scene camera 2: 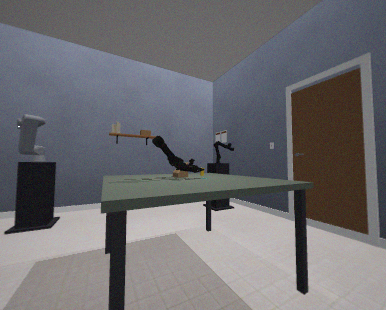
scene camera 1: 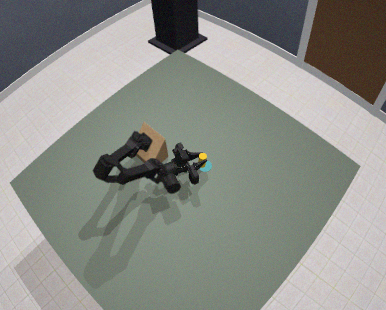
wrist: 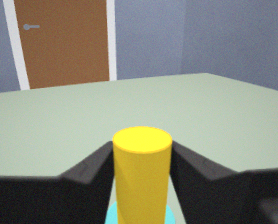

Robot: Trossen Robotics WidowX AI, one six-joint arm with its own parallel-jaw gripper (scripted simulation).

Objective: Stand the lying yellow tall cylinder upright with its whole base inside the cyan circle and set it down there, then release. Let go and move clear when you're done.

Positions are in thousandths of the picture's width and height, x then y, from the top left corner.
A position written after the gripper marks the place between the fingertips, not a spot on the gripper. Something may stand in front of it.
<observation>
In view: the gripper (scene camera 1: 532,505).
The gripper is seen too in the wrist view (wrist: 505,658).
</observation>
